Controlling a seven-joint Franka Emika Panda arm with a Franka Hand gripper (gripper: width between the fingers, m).
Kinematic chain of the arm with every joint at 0, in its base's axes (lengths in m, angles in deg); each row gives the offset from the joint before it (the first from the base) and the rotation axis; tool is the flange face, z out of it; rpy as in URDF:
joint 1: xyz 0 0 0.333 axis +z
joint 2: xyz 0 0 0 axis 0.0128 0.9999 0
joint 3: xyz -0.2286 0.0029 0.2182 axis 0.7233 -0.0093 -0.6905
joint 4: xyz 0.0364 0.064 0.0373 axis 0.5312 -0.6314 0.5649
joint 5: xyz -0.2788 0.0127 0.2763 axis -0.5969 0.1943 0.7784
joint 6: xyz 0 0 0 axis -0.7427 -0.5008 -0.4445
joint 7: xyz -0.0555 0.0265 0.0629 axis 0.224 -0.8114 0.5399
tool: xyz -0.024 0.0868 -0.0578 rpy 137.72 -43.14 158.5
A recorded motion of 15 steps. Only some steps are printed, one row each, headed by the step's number.
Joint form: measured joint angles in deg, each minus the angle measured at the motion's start. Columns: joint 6, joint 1, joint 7, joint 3, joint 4, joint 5, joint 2.
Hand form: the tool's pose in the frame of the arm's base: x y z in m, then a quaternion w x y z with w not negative. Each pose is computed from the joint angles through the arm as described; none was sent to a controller.
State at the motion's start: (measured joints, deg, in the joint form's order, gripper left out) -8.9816 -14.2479 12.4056 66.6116 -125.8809 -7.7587 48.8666
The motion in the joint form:
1: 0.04 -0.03 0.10 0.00 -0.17 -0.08 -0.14
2: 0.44 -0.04 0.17 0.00 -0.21 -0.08 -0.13
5: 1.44 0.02 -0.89 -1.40 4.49 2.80 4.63
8: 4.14 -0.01 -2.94 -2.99 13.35 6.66 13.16
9: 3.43 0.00 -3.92 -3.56 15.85 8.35 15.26
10: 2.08 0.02 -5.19 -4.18 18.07 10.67 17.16
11: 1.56 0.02 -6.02 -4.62 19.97 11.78 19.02
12: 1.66 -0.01 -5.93 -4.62 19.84 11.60 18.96
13: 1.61 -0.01 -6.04 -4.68 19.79 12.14 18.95
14: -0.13 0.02 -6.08 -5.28 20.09 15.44 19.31
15: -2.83 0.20 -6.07 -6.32 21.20 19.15 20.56
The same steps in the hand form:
1: 0.4042 -0.1285 0.2908 0.56756 -0.73892 0.33004 0.15150
2: 0.4036 -0.1276 0.2909 0.56951 -0.73785 0.32809 0.15360
5: 0.4324 -0.1274 0.2847 0.57829 -0.72790 0.33214 0.15946
8: 0.4802 -0.1301 0.2708 0.59401 -0.71060 0.33438 0.17432
9: 0.4960 -0.1318 0.2675 0.59584 -0.70635 0.34277 0.16899
10: 0.5119 -0.1334 0.2642 0.59872 -0.69882 0.35718 0.16003
11: 0.5231 -0.1340 0.2587 0.59943 -0.69456 0.36452 0.15936
12: 0.5220 -0.1338 0.2584 0.59910 -0.69509 0.36356 0.16047
13: 0.5227 -0.1333 0.2587 0.60172 -0.69212 0.36550 0.15909
14: 0.5313 -0.1322 0.2588 0.61202 -0.68023 0.37823 0.14019
15: 0.5452 -0.1291 0.2546 0.61920 -0.66887 0.39377 0.11896

